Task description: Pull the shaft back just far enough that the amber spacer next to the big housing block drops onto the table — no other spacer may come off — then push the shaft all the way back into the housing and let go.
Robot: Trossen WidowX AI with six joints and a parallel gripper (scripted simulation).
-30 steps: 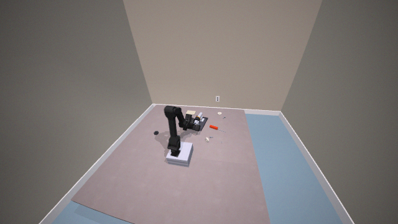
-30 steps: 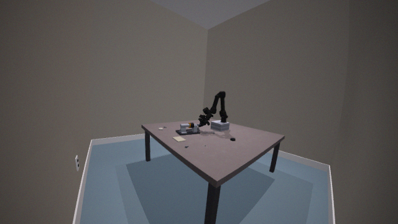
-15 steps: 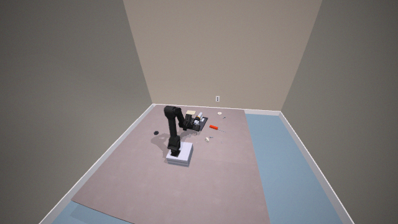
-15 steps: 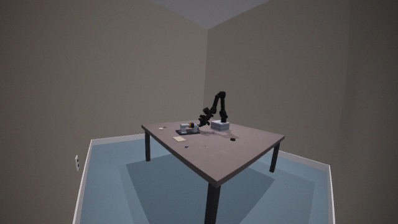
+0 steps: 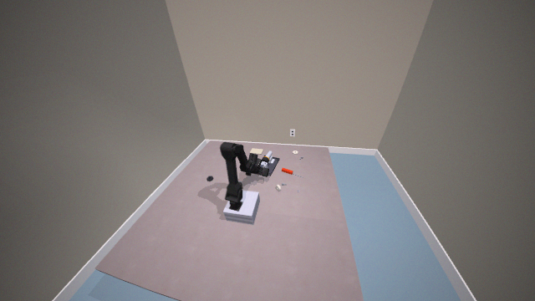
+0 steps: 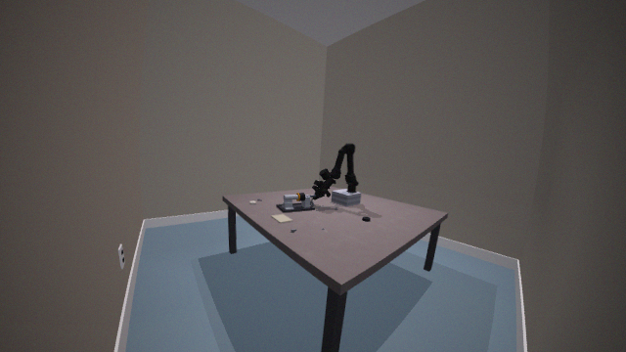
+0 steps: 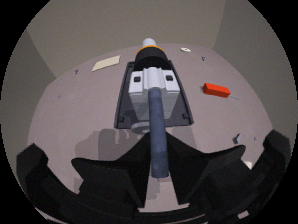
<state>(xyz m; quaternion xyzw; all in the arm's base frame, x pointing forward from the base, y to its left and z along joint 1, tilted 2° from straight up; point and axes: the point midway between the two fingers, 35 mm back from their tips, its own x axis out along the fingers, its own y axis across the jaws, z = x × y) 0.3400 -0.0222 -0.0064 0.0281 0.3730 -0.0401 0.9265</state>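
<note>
Now: gripper tip 50 mm short of the blue-grey shaft and 20 mm below it. The rest, counted from my gripper tip: tan pad: 320 mm ahead, 150 mm to the left, 50 mm below; amber spacer: 120 mm ahead, 10 mm to the right, 20 mm above; black spacer: 90 mm ahead, 10 mm to the right, 20 mm above.
</note>
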